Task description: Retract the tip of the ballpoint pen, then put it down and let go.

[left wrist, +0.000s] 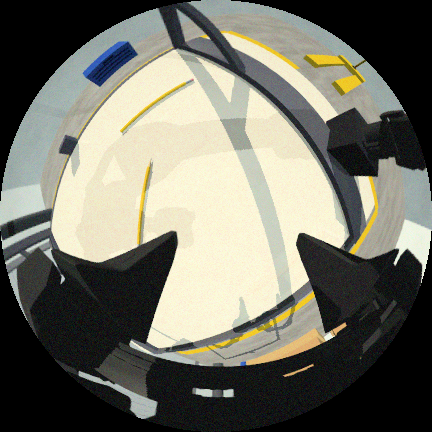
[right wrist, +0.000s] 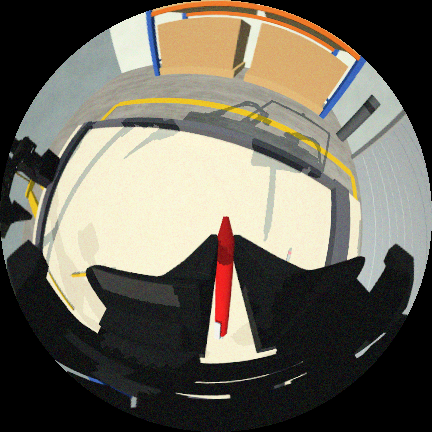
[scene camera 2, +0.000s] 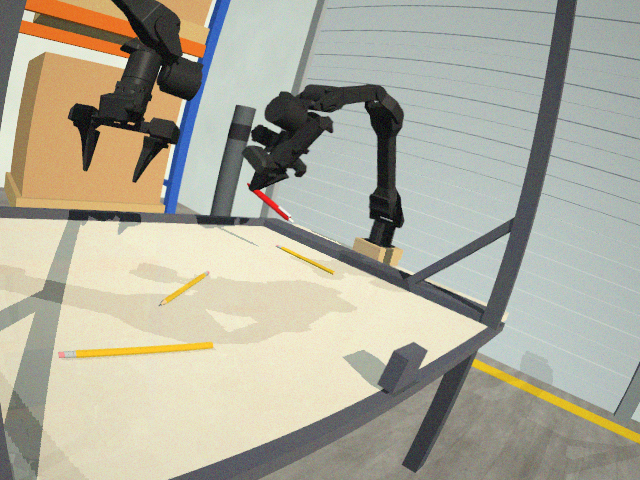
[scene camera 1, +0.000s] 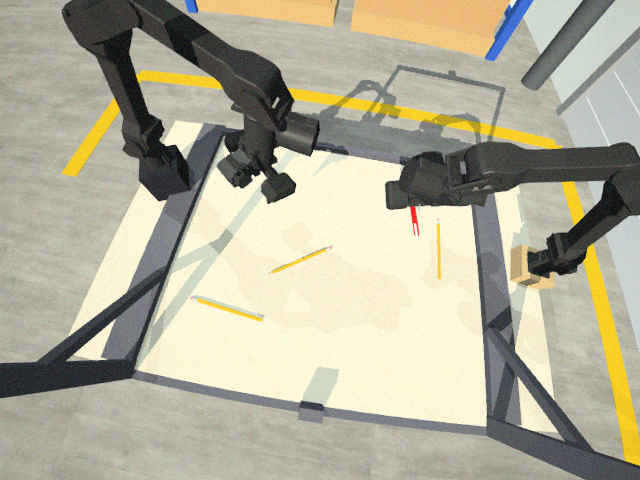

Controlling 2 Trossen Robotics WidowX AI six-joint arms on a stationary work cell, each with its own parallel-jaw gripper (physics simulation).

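Seen in the pictures: left gripper, fingertip midpoint: [left wrist: 240,238] [right wrist: 32,197] [scene camera 2: 109,176] [scene camera 1: 258,189]; right gripper, fingertip midpoint: [right wrist: 224,240] [scene camera 2: 251,190] [scene camera 1: 409,193]; left arm's base, link origin: [left wrist: 368,140] [right wrist: 38,164] [scene camera 1: 157,161]; right arm's base, link origin: [scene camera 2: 379,243] [scene camera 1: 538,264].
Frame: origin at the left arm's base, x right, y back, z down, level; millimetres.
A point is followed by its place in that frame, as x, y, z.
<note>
The red ballpoint pen [scene camera 1: 415,221] @[342, -600, -14] [scene camera 2: 271,203] @[328, -597, -16] [right wrist: 224,295] @[314, -605, -26] is held tilted above the far right part of the table [scene camera 1: 372,417] @[733, -378, 106]. Its red cone end pokes past the fingertips in the right wrist view, and no white tip shows there. Its end with the white clip points down in scene camera 2. My right gripper [scene camera 2: 252,187] @[272, -608, -31] [right wrist: 224,240] @[272, -608, -31] is shut on the pen; in scene camera 1 the arm hides its fingertips. My left gripper [scene camera 1: 258,181] @[184, -248, -42] [scene camera 2: 110,175] @[184, -248, -42] [left wrist: 240,238] @[184, -248, -42] is open and empty above the far left part of the table.
Yellow pencils lie on the table: one in the middle [scene camera 1: 300,259] @[329, -313, 100] [scene camera 2: 184,288] @[335, -299, 100] [left wrist: 145,200] @[329, -297, 102], one front left [scene camera 1: 227,309] @[411, -108, 100] [scene camera 2: 142,349] @[411, -104, 100] [left wrist: 155,102] @[403, -105, 103], one at the right [scene camera 1: 438,250] @[401, -701, 100] [scene camera 2: 306,259] @[401, -702, 101]. A dark block [scene camera 1: 311,411] @[669, -251, 49] [scene camera 2: 403,367] @[674, -222, 63] is on the front rim.
</note>
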